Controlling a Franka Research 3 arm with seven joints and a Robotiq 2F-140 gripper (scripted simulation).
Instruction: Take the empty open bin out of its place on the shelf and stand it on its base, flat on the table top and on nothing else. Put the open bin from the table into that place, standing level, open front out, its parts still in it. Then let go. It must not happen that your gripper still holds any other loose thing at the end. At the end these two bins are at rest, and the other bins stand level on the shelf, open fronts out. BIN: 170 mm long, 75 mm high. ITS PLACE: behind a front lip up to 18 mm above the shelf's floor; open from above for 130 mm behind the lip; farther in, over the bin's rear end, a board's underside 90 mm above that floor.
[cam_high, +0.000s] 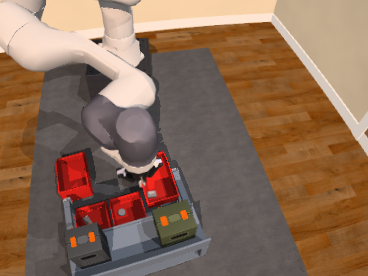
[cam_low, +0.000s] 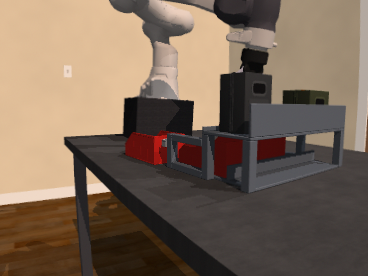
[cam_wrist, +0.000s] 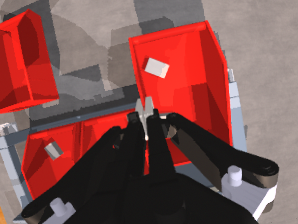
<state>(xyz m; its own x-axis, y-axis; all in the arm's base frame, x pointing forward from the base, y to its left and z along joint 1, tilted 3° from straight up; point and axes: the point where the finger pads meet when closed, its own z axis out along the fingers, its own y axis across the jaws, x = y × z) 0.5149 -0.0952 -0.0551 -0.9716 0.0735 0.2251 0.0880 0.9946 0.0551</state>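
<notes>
Now: hand 2 cm past the shelf lip, 6 cm to the left of it and 11 cm above it. Also, from my hand: grey box: 16 cm ahead, 20 cm to the right, 5 cm above; olive box: 18 cm ahead, 3 cm to the left, 3 cm above.
</notes>
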